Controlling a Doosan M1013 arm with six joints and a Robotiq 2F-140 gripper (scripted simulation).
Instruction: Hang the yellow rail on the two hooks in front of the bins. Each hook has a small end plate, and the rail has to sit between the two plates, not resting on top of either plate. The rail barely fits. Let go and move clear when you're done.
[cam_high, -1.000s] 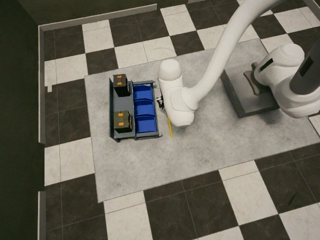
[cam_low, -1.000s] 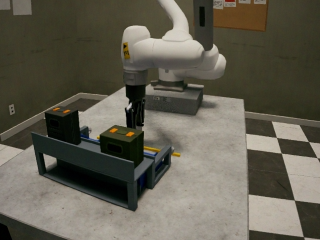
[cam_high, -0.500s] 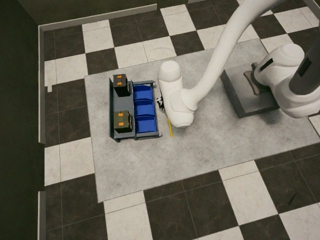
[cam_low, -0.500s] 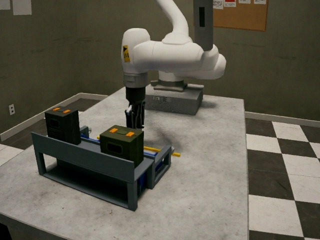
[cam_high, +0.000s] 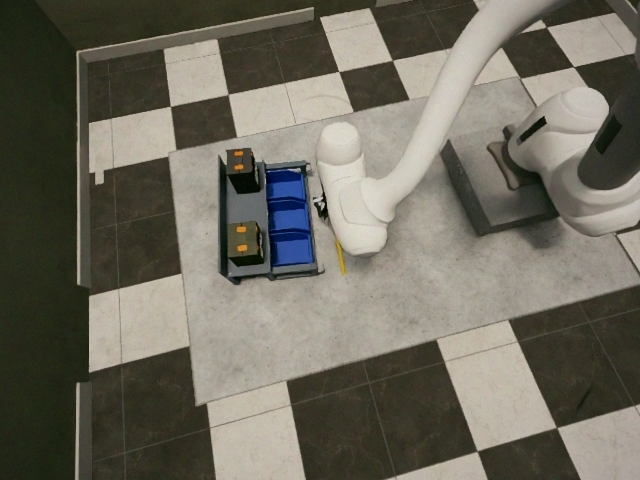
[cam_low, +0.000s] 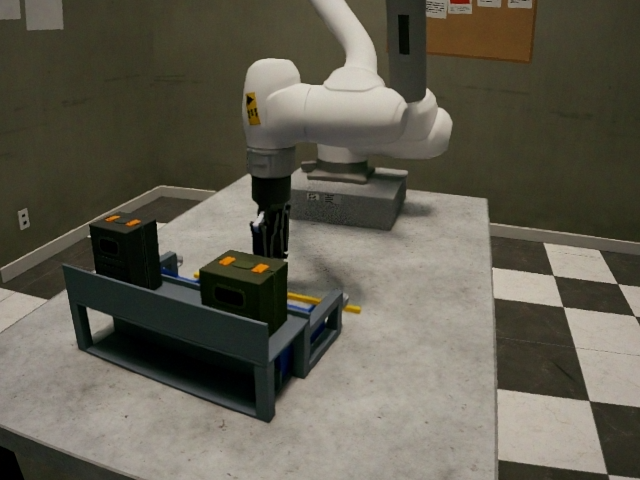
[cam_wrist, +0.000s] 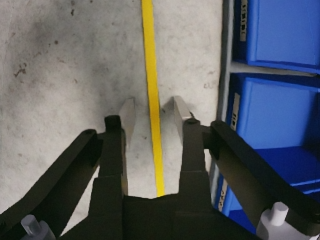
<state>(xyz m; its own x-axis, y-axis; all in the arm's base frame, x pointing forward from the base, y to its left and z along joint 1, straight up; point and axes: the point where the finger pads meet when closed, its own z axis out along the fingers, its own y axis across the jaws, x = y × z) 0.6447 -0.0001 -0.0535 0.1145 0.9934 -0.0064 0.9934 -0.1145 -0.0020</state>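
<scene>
The yellow rail lies 30 mm below my hand.
</scene>
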